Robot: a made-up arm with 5 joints.
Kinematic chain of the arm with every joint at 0, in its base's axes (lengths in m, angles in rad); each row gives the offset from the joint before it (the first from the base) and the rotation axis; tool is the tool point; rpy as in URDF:
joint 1: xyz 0.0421 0 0.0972 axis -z
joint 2: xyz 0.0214 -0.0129 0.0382 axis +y
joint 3: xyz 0.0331 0 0.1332 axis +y
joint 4: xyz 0.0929 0 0.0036 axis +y
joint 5: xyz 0.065 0.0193 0 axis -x
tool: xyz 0 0 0 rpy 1.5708 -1.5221 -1.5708
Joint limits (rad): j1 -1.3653..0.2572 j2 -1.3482..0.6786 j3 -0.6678..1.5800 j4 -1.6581..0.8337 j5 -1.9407..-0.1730
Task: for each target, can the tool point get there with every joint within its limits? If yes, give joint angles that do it. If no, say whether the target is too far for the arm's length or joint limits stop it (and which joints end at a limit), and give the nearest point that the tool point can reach.
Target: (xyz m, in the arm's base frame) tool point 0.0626 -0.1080 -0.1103
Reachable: no: joint limits stop it (at a limit: joint 1, joint 2) | nearest point 0.1326 -0.0172 0.0652 | short by 0.210 m
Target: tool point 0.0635 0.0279 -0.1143
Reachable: no: joint limits stop it (at a limit: joint 2) | nearest point 0.0952 0.0693 0.0665 | short by 0.188 m
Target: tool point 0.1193 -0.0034 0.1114
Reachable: yes | joints 0.1274 0.0804 1.2789 0.3837 -1.7618
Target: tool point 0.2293 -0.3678 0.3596
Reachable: no: too far | nearest point -0.0057 -0.1981 0.3062 | short by 0.295 m
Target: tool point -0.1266 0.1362 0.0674
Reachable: no: joint limits stop it (at a limit: joint 1) | nearest point 0.0560 0.0981 0.0674 | short by 0.187 m
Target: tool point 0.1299 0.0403 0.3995
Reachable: yes | joints -0.3634 -0.3280 -0.4205 -0.4938 -0.6747
